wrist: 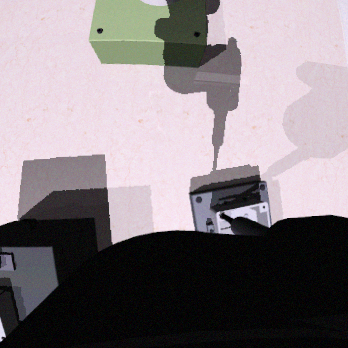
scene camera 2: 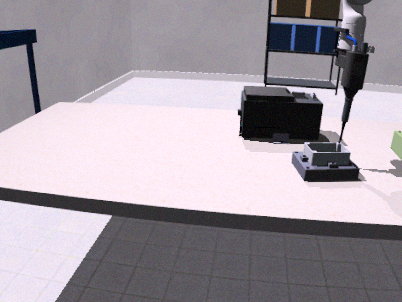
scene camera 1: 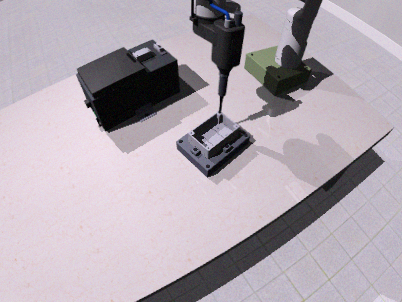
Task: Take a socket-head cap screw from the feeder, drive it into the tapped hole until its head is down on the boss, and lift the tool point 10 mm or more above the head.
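The black feeder (scene camera 1: pixel 135 95) (scene camera 2: pixel 280 119) (wrist: pixel 37 275) stands on the table, with small light parts on its top. A light grey open housing (scene camera 1: pixel 225 144) (scene camera 2: pixel 326 159) sits in a dark fixture (scene camera 1: pixel 196 159) (scene camera 2: pixel 330 175) (wrist: pixel 201 214). My screwdriver (scene camera 1: pixel 220 112) (scene camera 2: pixel 341 142) (wrist: pixel 223 215) points down, with its thin bit tip at the top of the housing's back corner boss. Whether the tip touches there or stands slightly above is too small to tell. The screw and the tapped hole cannot be made out. The driver body hides part of the housing in the wrist view.
The green arm base (scene camera 1: pixel 262 62) (scene camera 2: pixel 398 145) (wrist: pixel 135 52) stands behind the fixture, to the right in scene camera 1. The pale table (scene camera 1: pixel 100 200) (scene camera 2: pixel 150 150) ends in a dark front edge. A shelf rack (scene camera 2: pixel 267 65) stands at the back wall. Shadows fall around the fixture.
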